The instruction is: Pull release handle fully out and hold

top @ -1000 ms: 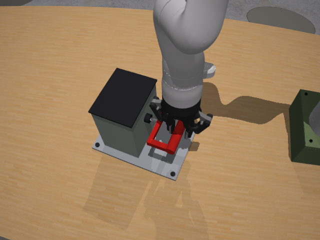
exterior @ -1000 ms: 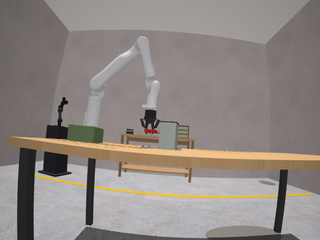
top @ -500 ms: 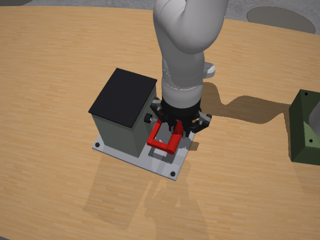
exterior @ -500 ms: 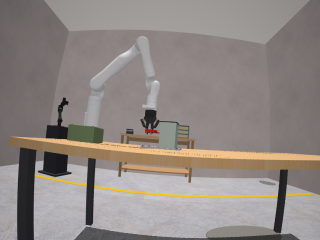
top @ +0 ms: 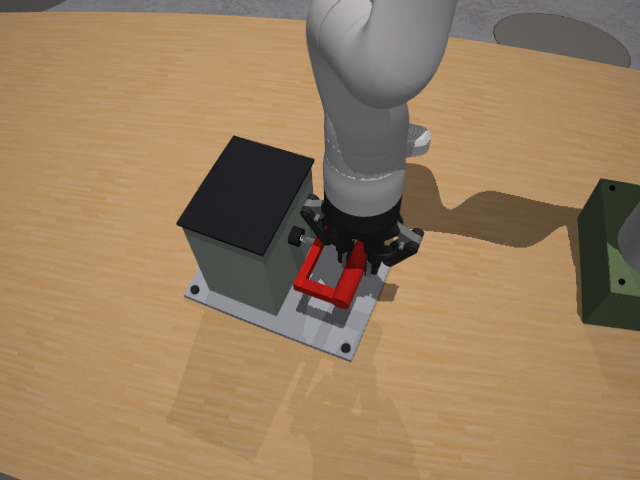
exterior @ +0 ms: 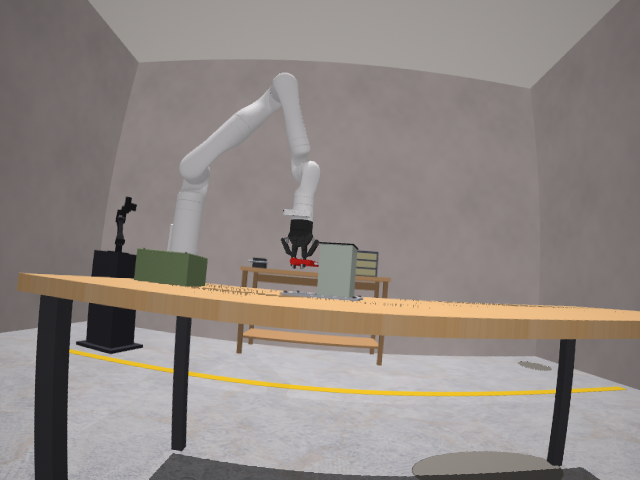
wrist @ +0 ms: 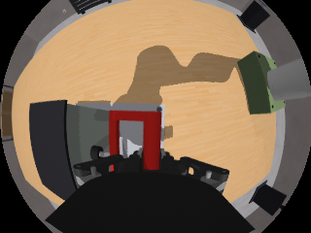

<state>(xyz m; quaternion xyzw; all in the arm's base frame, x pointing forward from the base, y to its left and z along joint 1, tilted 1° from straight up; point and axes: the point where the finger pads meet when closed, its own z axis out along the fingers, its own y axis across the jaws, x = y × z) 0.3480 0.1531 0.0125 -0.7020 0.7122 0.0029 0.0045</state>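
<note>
Now: the release handle 50 mm ahead of my hand. Round my hand: grey baseplate: 100 mm ahead, 100 mm below.
</note>
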